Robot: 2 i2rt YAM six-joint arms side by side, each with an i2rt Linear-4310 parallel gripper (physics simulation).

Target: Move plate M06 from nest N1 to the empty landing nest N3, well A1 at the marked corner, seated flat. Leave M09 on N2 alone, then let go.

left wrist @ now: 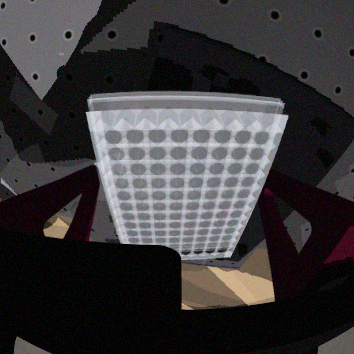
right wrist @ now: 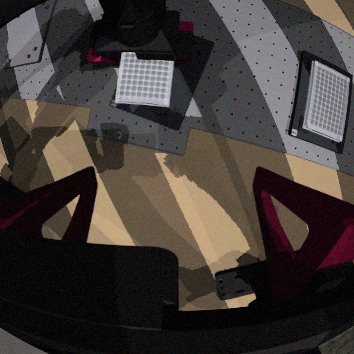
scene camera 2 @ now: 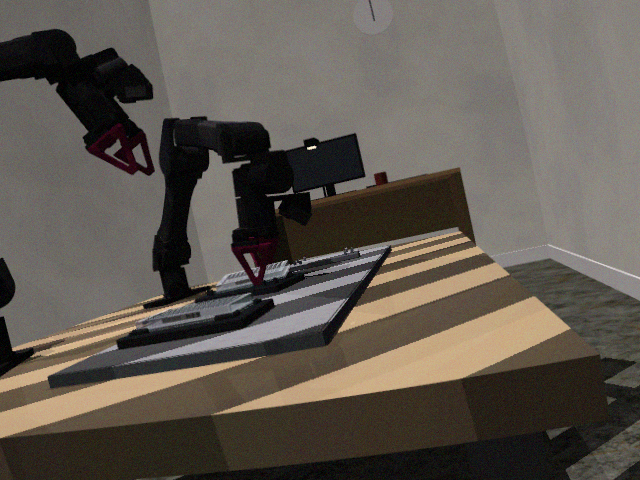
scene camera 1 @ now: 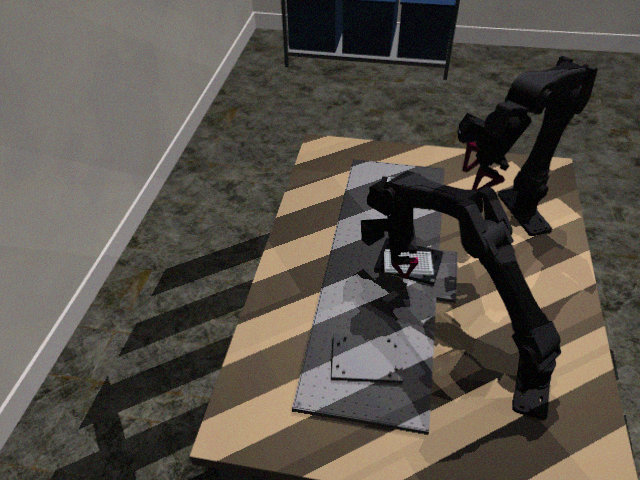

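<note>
A white well plate (scene camera 1: 423, 263) (scene camera 2: 235, 281) (left wrist: 190, 185) (right wrist: 145, 82), apparently M06, is at a dark nest (left wrist: 240, 75) (right wrist: 195, 65) in the middle of the board. In the right wrist view its edges are turned from the nest's edges; flat seating cannot be told. My left gripper (scene camera 1: 405, 268) (scene camera 2: 258, 279) (left wrist: 176, 173) is open, its fingers on either side of the plate. A second plate (scene camera 2: 191, 310) (right wrist: 327, 100), apparently M09, lies aligned on another nest (right wrist: 300, 100). My right gripper (scene camera 1: 473, 176) (scene camera 2: 142, 172) (right wrist: 174, 175) is open, high and away from both plates. Nest labels are unreadable.
A nest (scene camera 1: 367, 359) (scene camera 2: 343, 254) with small corner pegs and no plate lies toward the near end of the perforated board (scene camera 1: 356, 395) in scene camera 1. My left arm crosses over the board and hides part of it there.
</note>
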